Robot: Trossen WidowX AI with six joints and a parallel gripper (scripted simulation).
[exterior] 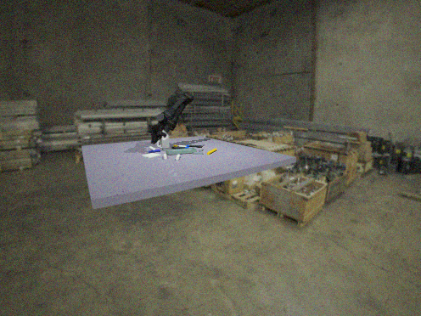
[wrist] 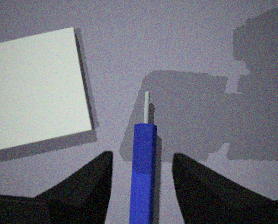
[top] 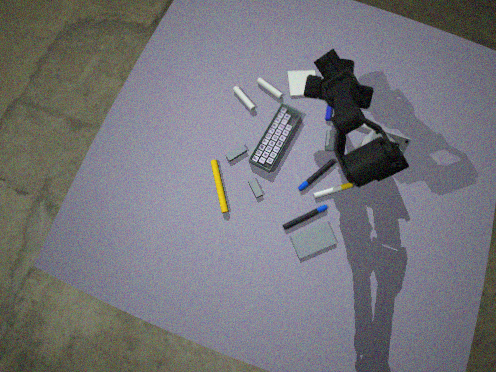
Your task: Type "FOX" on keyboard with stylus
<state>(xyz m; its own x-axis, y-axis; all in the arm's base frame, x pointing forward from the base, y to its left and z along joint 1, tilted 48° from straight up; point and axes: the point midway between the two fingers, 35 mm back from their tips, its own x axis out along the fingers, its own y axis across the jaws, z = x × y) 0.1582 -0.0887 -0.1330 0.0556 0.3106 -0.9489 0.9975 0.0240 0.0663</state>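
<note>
Right now my gripper tip is 1 cm past the blue stylus, 2 cm to the left of it and 6 cm above it. From my gripper tip the other things lie so: grey block (3 cm behind, 13 cm to the left, 6 cm below); then stylus tip (5 cm to the right, 6 cm below); then white pad (10 cm ahead, 5 cm to the right, 6 cm below).
</note>
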